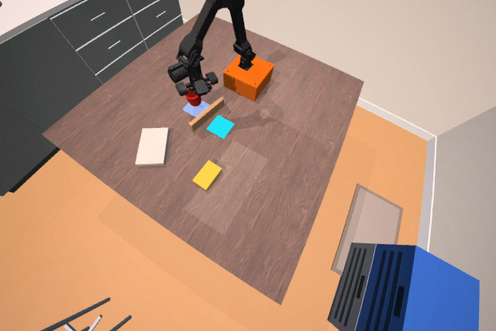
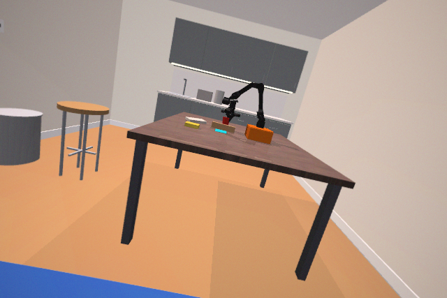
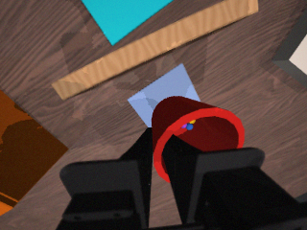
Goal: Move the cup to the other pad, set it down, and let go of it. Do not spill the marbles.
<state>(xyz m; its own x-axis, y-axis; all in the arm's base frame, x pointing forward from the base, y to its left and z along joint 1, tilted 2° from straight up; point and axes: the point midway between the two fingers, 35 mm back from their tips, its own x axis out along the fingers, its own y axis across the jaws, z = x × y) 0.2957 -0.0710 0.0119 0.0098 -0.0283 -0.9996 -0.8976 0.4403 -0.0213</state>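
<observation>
Right now my gripper tip is 16 cm to the right of the cyan pad, 9 cm above it and 4 cm short of it. The rest, counted from my gripper tip: wooden bar: 7 cm to the left, 6 cm below, 4 cm ahead; then red cup: 3 cm ahead, 2 cm to the right; then lavender pad: 9 cm below, 3 cm ahead, 2 cm to the right.
</observation>
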